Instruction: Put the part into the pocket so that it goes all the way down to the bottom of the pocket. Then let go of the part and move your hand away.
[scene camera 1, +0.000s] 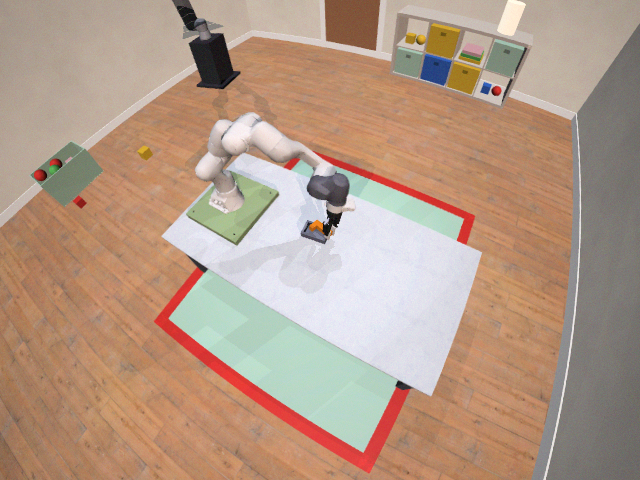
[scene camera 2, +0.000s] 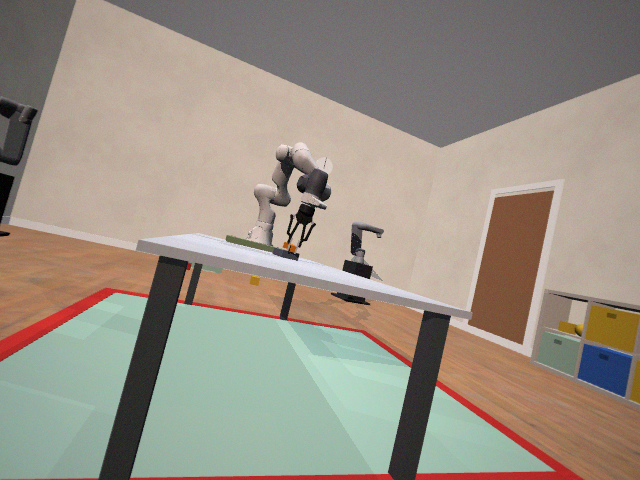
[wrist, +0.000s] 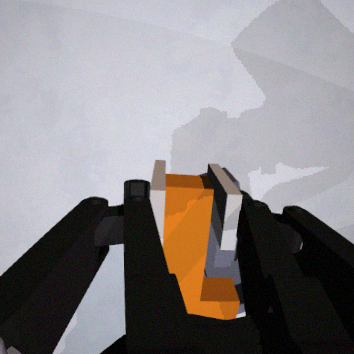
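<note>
The orange part (scene camera 1: 316, 225) (scene camera 2: 292, 248) (wrist: 186, 235) is an angular piece with a short side leg. My gripper (scene camera 1: 328, 232) (scene camera 2: 293, 246) (wrist: 185, 181) is shut on it, one pale fingertip pad on each side. The pocket is in a small dark grey tray (scene camera 1: 313, 237) (scene camera 2: 285, 254) on the table. The part is over the tray's opening and stands up above its rim; the held end is at the tray's right side in scene camera 1. Part of the tray's inside (wrist: 224, 265) shows beside the part in the wrist view. The part's underside and its depth in the pocket are hidden.
The tray stands on the pale table (scene camera 1: 392, 289) (scene camera 2: 222, 256). The arm's base is on a green plate (scene camera 1: 248, 217) (scene camera 2: 242, 240), to the left of the tray in scene camera 1. A shelf unit (scene camera 1: 465, 25) and a second robot's black pedestal (scene camera 1: 211, 59) stand far off.
</note>
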